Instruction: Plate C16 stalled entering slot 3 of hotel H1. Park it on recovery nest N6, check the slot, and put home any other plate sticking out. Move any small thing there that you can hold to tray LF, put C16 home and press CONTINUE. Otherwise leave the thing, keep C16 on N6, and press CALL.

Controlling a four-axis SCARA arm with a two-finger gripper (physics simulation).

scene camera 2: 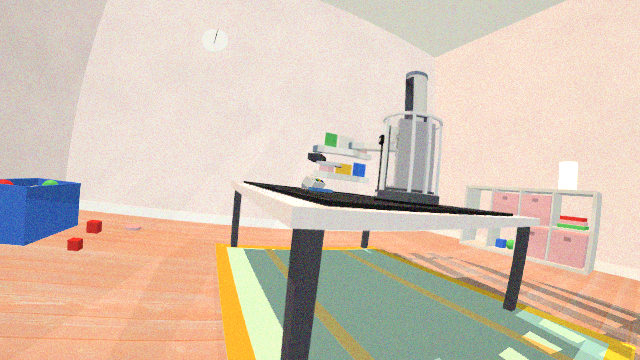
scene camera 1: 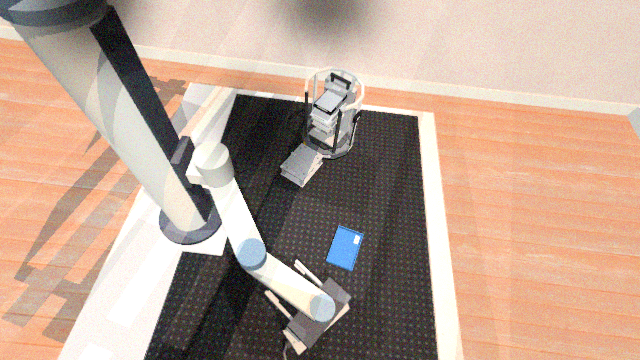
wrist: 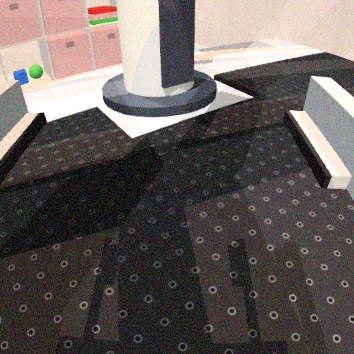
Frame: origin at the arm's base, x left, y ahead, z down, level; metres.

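Seen in the pictures: gripper, fingertip midpoint: [scene camera 2: 340, 165] [wrist: 161, 94]; arm's base, link origin: [scene camera 1: 193, 216] [wrist: 159, 91].
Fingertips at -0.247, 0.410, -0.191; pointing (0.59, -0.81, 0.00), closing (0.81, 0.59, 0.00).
Pixels of each thing's top centre, then the offset from my fingertips to it, as dx, dy, dz. Level surfaces: height alone.
- pale button box, top centre: [scene camera 1: 317, 317] [scene camera 2: 315, 177] -0.090, +0.131, +0.094
- blue tray LF, top centre: [scene camera 1: 345, 246] [scene camera 2: 320, 188] +0.183, +0.214, +0.161
- Grey recovery nest N6, top centre: [scene camera 1: 302, 159] +0.533, -0.003, +0.108
- black dotted mat, surface height: dz +0.178
My gripper [scene camera 1: 282, 276] [wrist: 161, 94] is open and empty. It hangs above the pale button box [scene camera 1: 295, 342] [scene camera 2: 311, 183], with its fingers pointing towards the arm's column. The box's buttons are hidden under the gripper in scene camera 1. The blue tray LF [scene camera 1: 344, 249] [scene camera 2: 321, 190] lies flat and bare beside the gripper. Grey recovery nest N6 [scene camera 1: 301, 163] stands at the hotel's foot, with no plate seen on it. Hotel H1 [scene camera 1: 337, 132] [scene camera 2: 407, 198] holds several light plates [scene camera 1: 324, 120]. Which one is C16, and what is in slot 3, I cannot tell.
The arm's column [scene camera 1: 187, 220] [wrist: 145, 55] stands at the table's side on a dark round base. A black dotted mat [scene camera 1: 385, 200] [wrist: 175, 260] covers the table inside a white border [scene camera 1: 434, 210]. Wall shelves [scene camera 2: 345, 177] and a low cabinet [scene camera 2: 596, 235] stand beyond.
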